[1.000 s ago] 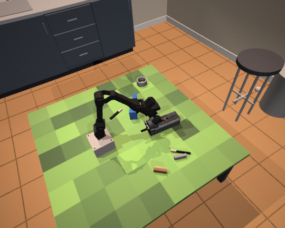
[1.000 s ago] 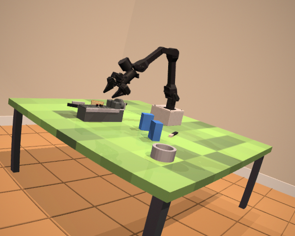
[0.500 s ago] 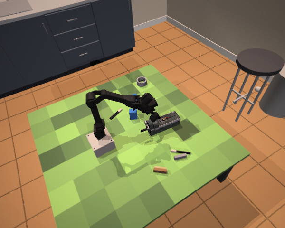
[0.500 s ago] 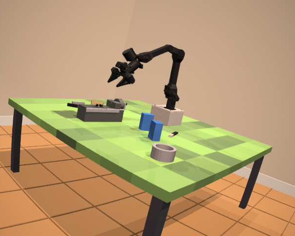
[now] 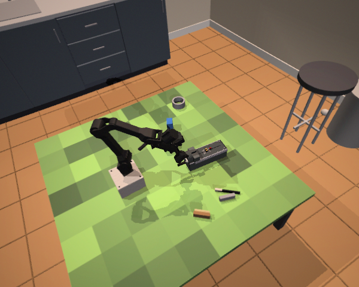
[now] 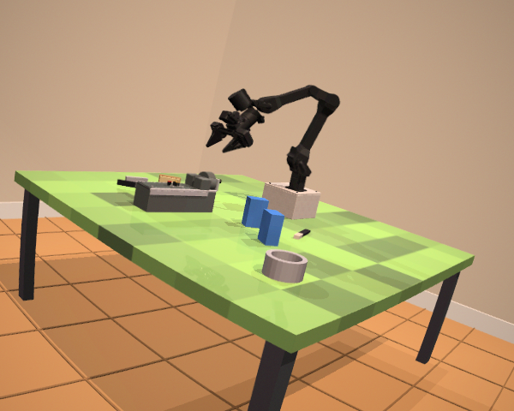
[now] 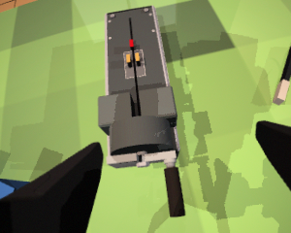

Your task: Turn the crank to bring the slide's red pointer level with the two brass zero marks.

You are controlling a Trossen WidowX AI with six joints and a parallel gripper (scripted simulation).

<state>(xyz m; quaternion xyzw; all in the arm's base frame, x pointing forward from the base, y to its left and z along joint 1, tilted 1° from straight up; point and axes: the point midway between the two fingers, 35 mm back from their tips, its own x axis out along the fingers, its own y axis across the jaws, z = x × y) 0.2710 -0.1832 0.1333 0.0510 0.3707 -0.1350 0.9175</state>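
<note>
My gripper tip is 110 mm above the crank handle, 30 mm past it and 10 mm to the right of it. Also, from my gripper tip: grey bar 290 mm to the right, 180 mm below, 40 mm ahead; wooden block 270 mm to the right, 180 mm below, 130 mm behind; red pointer 190 mm ahead, 120 mm below, 20 mm to the right.
</note>
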